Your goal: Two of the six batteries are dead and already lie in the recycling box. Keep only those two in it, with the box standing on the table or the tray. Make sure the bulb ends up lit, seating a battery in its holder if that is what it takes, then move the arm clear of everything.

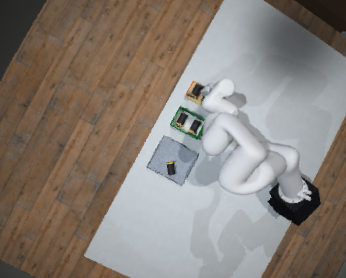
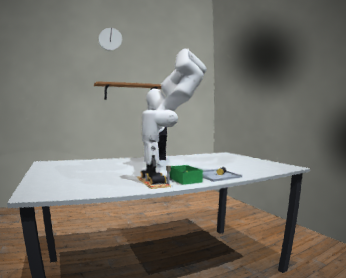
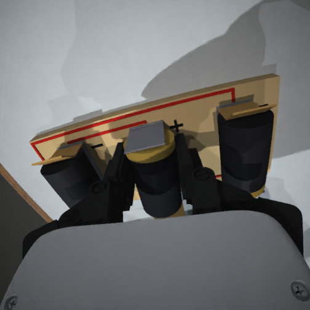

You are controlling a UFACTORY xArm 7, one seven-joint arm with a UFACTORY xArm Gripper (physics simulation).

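Seen in the pictures: arm's base, link origin: (image 1: 293, 190).
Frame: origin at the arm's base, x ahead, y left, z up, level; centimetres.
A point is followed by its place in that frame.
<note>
My gripper (image 2: 151, 173) @(y -21.4, x 50.2, z -22.9 cm) (image 3: 153, 153) is shut on the middle battery (image 3: 157, 185), black with a gold end, at the wooden holder board (image 1: 193, 99) @(y -16.7, x 55.5, z -23.5 cm) (image 2: 163, 186) @(y -19.4, x 60.1, z -23.9 cm) (image 3: 200, 112). Its gold end is by a grey metal plate, near the plus mark. Two other black batteries, a left one (image 3: 70, 180) and a right one (image 3: 245, 150), lie on the board at either side. The green recycling box (image 1: 193, 112) @(y -10.0, x 52.8, z -19.0 cm) (image 2: 186, 175) @(y -8.5, x 59.8, z -20.1 cm) stands on the table, with a battery (image 1: 181, 119) @(y -4.9, x 56.3, z -20.8 cm) and another battery (image 1: 195, 126) @(y -5.3, x 48.7, z -20.8 cm) inside. I cannot make out whether a bulb is lit.
The grey tray (image 1: 162, 152) @(y 13.5, x 56.3, z -24.2 cm) (image 2: 233, 175) @(y 21.9, x 54.9, z -24.2 cm) lies beyond the box, with one black and gold battery (image 1: 171, 168) @(y 18.1, x 49.1, z -20.9 cm) (image 2: 221, 171) @(y 16.3, x 51.7, z -22.1 cm) on it. A thin upright post (image 2: 168, 173) @(y -17.0, x 59.6, z -18.6 cm) stands between the board and the box. The board and box are near the table edge.
</note>
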